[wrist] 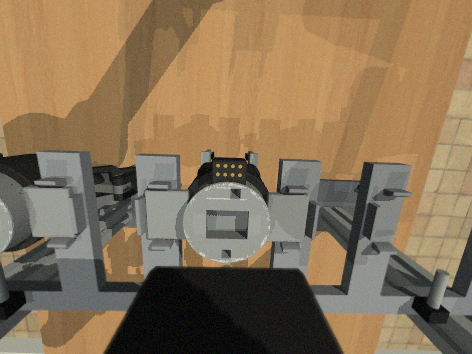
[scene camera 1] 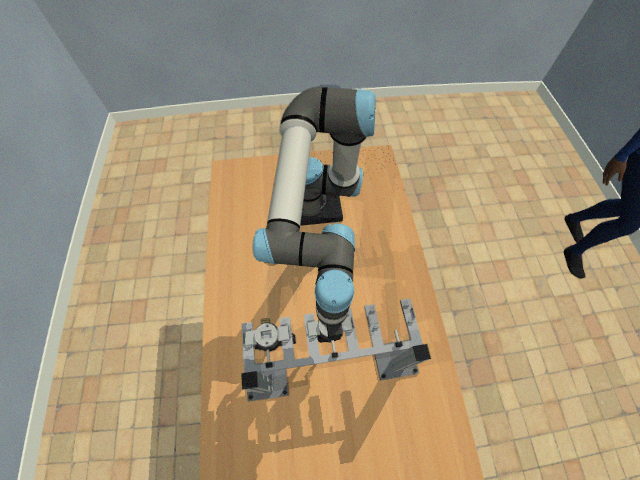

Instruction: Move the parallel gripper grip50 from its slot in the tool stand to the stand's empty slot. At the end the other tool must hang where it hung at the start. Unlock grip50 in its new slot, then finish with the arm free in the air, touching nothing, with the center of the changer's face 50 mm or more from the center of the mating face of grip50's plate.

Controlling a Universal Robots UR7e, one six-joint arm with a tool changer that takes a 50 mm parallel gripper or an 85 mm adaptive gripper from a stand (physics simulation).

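Places are measured from the arm's base along level axes (x back, y right, z up), in millimetres.
Pixels of known places: arm's base, link origin: point(scene camera 1: 309, 201).
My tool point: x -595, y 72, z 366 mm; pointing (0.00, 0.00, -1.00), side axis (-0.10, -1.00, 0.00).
For each thing: its middle in the pictures, then the offset to it from my tool point. "spot": a spot on its surface instead. Level surfaces: height alone.
- tool, body centre: point(wrist: 66, 180) point(scene camera 1: 270, 339) dx +21, dy +178, dz -192 mm
- pin, surface spot: point(wrist: 439, 289) spot: dx -74, dy -171, dz -109 mm
- wooden table, surface height: dz -403 mm
The parallel gripper grip50 hangs in the stand's middle slot. Its round grey plate point(wrist: 220, 204) faces up, with side tabs on the slot's two arms. Its gripper fingers point(wrist: 229, 156) stand apart below, with nothing seen between them. The arm's black changer point(scene camera 1: 329, 333) point(wrist: 225, 310) carries no tool and is above the plate, with the plate's face uncovered in the wrist view. The other tool point(scene camera 1: 259, 335) point(wrist: 17, 210) hangs in the left slot. The empty slot's left arm point(scene camera 1: 371, 320) point(wrist: 392, 177) shows at the right of the tool stand point(scene camera 1: 361, 354) point(wrist: 120, 300).
Slot arms and upright pins, one pin point(wrist: 439, 289) at the right, stand close around the tools. The stand's feet point(scene camera 1: 266, 387) rest on the wooden table point(scene camera 1: 237, 206). A person point(scene camera 1: 629, 206) is at the right edge of the scene view, beyond the table.
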